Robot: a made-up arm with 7 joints. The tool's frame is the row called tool.
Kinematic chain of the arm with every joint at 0, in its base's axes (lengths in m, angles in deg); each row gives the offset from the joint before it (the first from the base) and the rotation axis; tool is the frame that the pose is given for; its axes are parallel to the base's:
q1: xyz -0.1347 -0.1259 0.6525 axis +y
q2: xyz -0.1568 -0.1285 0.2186 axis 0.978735 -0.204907 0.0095
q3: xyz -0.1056 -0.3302 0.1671 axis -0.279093 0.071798 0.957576
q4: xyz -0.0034 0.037 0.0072 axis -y
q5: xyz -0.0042 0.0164 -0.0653 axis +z
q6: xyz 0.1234 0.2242 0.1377 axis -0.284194 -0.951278 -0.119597
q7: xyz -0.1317 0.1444 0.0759 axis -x
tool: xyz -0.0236 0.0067 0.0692
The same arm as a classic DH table. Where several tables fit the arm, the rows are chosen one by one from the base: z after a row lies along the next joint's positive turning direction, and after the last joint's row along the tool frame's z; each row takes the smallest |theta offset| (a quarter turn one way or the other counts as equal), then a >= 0, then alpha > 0; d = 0 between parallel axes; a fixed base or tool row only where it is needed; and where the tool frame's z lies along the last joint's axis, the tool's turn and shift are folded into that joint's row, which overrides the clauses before.
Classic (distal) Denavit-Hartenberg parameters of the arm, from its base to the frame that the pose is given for. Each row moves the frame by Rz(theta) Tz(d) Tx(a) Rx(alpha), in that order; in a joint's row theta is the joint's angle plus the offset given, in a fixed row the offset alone. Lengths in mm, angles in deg.
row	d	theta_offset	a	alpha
base (fixed)	652.5	0.00	-134.7	-90.00
q1	-286.8	89.44	-220.1	101.82
q2	-144.9	89.11	-347.1	-106.19
q3	177.3	-78.87	-1.2	94.12
q4	-52.8	-16.25	-4.2	-90.00
q5	42.3	-16.63	54.1	96.87
q6	-411.3	87.95	57.3	-73.49
q7	200.6	-82.83	-6.7	-90.00
tool (fixed)	69.2	90.00	0.0	0.00

